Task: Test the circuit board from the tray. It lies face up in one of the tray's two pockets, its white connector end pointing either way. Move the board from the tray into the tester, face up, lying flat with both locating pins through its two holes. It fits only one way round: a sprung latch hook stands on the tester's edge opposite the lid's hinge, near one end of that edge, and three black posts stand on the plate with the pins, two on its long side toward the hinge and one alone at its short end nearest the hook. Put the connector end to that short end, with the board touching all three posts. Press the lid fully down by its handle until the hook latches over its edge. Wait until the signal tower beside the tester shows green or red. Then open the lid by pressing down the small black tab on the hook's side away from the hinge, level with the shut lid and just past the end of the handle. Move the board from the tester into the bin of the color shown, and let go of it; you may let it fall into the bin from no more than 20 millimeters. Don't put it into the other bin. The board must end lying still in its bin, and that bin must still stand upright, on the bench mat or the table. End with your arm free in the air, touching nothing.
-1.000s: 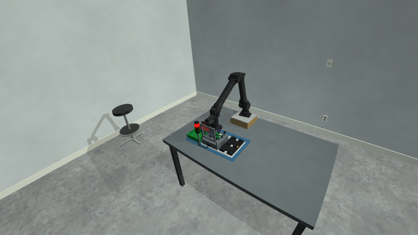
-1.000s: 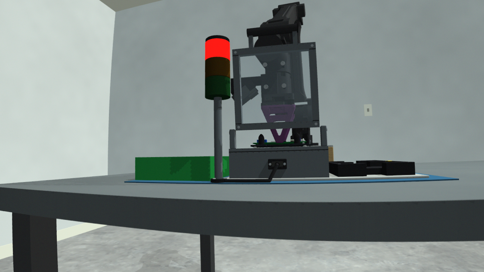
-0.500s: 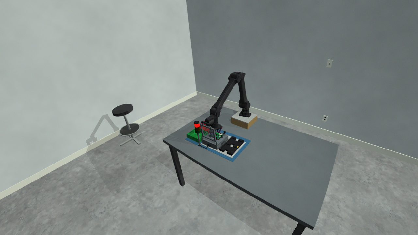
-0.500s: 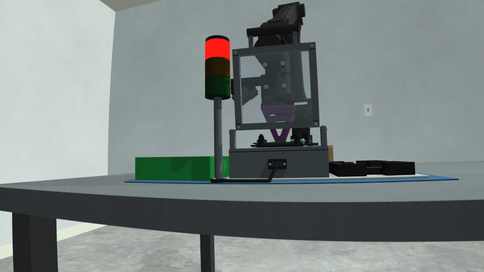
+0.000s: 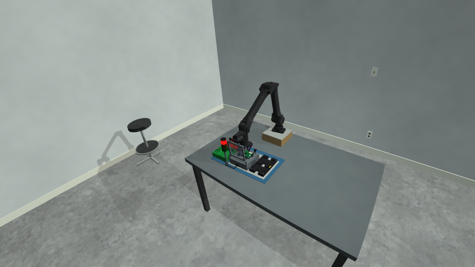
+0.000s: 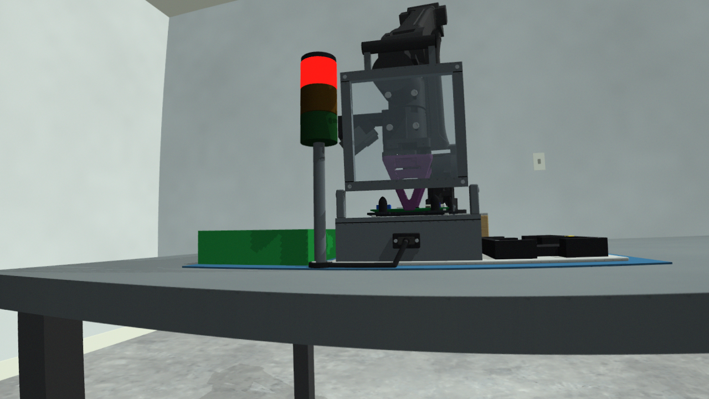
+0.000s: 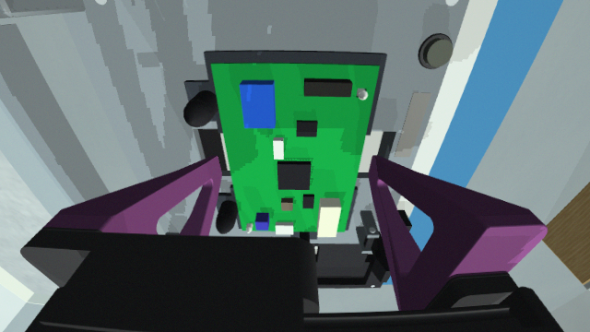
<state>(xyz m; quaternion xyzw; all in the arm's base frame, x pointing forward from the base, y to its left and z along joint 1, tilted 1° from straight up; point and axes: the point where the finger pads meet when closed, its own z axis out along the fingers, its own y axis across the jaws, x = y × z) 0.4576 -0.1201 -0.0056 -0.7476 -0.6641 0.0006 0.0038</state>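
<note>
The green circuit board lies right at my hand. From my hand the other things lie so: black tester plate 10 mm ahead, 10 mm to the left, 10 mm below; black latch hook 50 mm behind, 70 mm to the left, 10 mm above; clear lid 110 mm ahead, 10 mm to the right, 110 mm above.
</note>
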